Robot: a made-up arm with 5 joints.
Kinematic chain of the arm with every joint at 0, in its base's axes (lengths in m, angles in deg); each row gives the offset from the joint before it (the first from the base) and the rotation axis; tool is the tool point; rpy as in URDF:
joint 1: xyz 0.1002 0 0.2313 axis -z
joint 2: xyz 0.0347 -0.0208 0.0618 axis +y
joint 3: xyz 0.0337 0 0.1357 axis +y
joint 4: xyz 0.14 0 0.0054 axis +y
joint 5: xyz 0.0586 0.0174 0 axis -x
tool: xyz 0 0 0 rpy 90 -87.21 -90
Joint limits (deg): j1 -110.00..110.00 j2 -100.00..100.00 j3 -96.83..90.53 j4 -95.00..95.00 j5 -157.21..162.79
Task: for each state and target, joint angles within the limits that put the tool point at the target. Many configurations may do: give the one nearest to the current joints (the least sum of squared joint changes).
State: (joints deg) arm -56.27 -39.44 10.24 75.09 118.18
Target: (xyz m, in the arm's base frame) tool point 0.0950 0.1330 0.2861
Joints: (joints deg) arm -93.70 -6.41 50.02 71.72 118.18
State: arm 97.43 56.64 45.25 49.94 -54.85
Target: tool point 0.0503 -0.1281 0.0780
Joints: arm 109.87 86.54 7.10 28.56 -54.85
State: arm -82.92 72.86 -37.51 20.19 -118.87
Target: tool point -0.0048 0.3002 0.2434
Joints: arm -109.89 50.75 -23.63 32.27 -118.87
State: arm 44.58 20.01 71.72 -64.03 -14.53
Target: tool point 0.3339 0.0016 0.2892
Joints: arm -1.23 17.88 45.92 -64.32 -14.53
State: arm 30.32 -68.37 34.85 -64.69 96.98
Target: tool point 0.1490 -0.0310 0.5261
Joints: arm 29.05 -57.43 28.26 -61.20 96.98
